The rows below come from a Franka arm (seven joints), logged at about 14 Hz.
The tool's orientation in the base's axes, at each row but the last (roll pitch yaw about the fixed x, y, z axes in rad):
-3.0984, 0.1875, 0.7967
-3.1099, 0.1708, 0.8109
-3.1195, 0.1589, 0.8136
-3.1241, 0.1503, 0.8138
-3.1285, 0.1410, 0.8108
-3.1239, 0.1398, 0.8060
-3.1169, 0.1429, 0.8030
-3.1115, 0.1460, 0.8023
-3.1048, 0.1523, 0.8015
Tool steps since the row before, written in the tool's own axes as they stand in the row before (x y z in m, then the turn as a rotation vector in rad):
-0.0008, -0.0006, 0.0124, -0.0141, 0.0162, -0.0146
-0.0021, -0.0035, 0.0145, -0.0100, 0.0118, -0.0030
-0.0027, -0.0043, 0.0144, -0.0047, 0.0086, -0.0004
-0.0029, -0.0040, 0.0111, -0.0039, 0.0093, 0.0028
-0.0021, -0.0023, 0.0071, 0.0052, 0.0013, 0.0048
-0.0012, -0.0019, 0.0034, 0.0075, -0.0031, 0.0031
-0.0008, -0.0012, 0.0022, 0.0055, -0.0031, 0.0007
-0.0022, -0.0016, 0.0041, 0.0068, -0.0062, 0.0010
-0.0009, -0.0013, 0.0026, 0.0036, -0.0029, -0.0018
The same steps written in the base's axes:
-0.0030, -0.0014, -0.0120, 0.0041, -0.0198, 0.0163
-0.0060, -0.0005, -0.0138, 0.0021, -0.0150, 0.0043
-0.0067, -0.0004, -0.0137, 0.0031, -0.0093, 0.0010
-0.0062, -0.0004, -0.0105, 0.0038, -0.0095, -0.0023
-0.0039, -0.0006, -0.0067, 0.0040, 0.0024, -0.0055
-0.0026, 0.0002, -0.0032, 0.0026, 0.0072, -0.0041
-0.0017, 0.0001, -0.0020, 0.0015, 0.0060, -0.0014
-0.0032, -0.0008, -0.0037, 0.0001, 0.0091, -0.0018
-0.0019, 0.0001, -0.0024, 0.0006, 0.0047, 0.0013

